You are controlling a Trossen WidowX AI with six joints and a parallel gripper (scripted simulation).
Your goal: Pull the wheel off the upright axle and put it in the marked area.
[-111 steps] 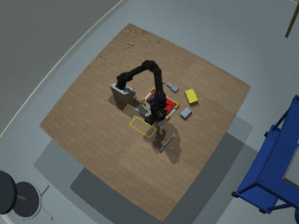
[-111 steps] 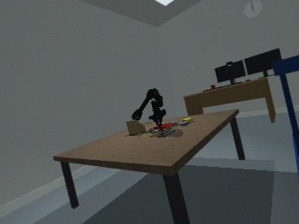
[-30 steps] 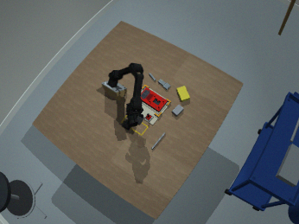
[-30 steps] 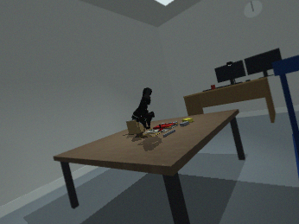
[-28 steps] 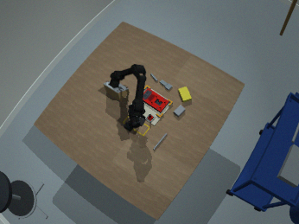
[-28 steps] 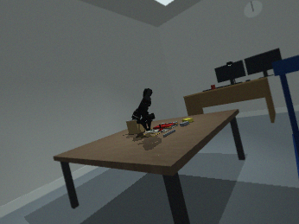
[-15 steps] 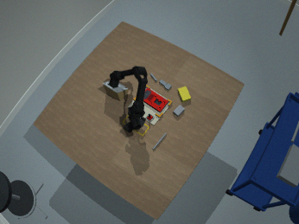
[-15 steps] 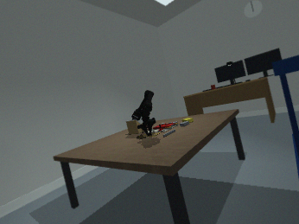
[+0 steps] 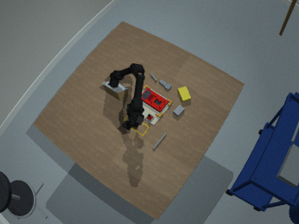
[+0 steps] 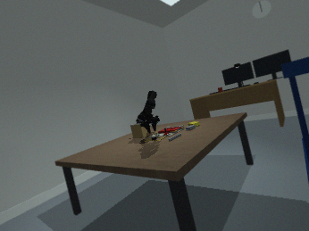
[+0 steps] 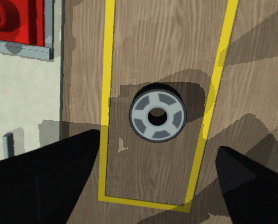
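The dark wheel lies 5 cm below my gripper tip. Round my gripper tip: grey rod (22 cm ahead, 5 cm below); then grey block (19 cm ahead, 27 cm to the left, 5 cm below); then yellow block (15 cm ahead, 41 cm to the left, 4 cm below).
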